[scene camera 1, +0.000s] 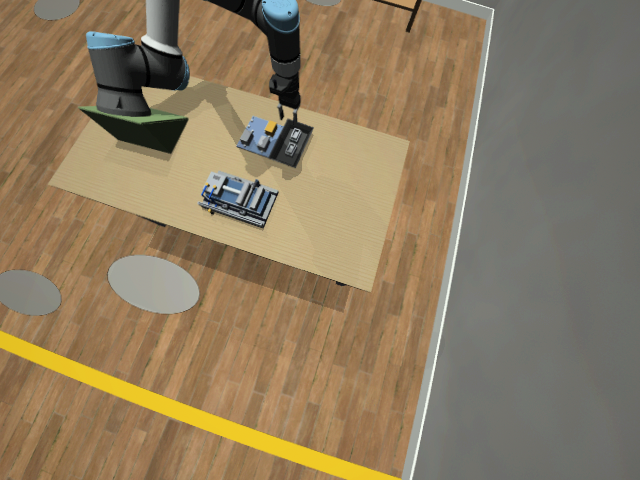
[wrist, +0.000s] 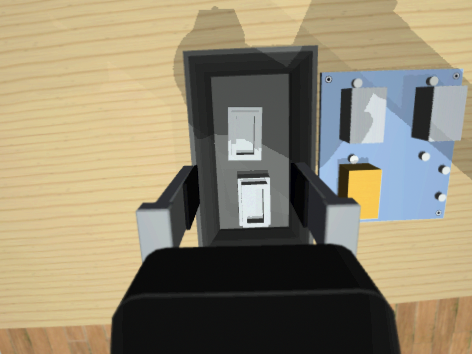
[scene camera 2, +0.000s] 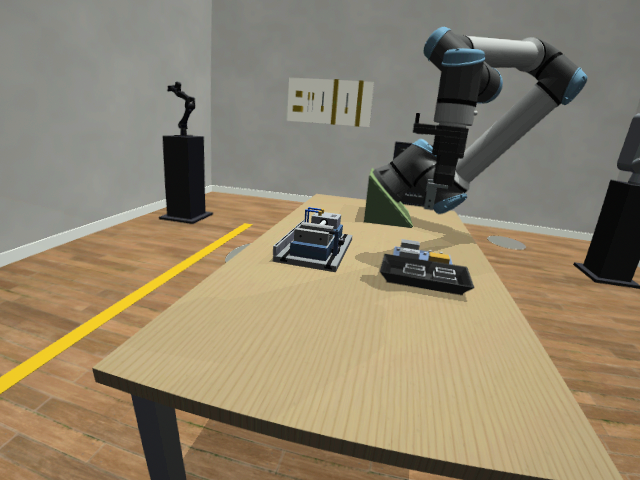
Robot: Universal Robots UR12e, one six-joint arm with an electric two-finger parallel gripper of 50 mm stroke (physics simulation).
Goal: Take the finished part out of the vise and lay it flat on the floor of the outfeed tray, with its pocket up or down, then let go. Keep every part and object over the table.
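My gripper is open and empty, well above the black outfeed tray. Two silver parts with rectangular pockets facing up are on the tray floor. One part lies flat near the tray's middle. The other part is nearer one short wall, between the fingers in the wrist image but far below them. It looks flat; a dark band shows along one end. In the vise, no part can be made out.
A blue plate beside the tray carries two grey blocks and a yellow block, with several small pegs. The green arm base stands at the table's far end.
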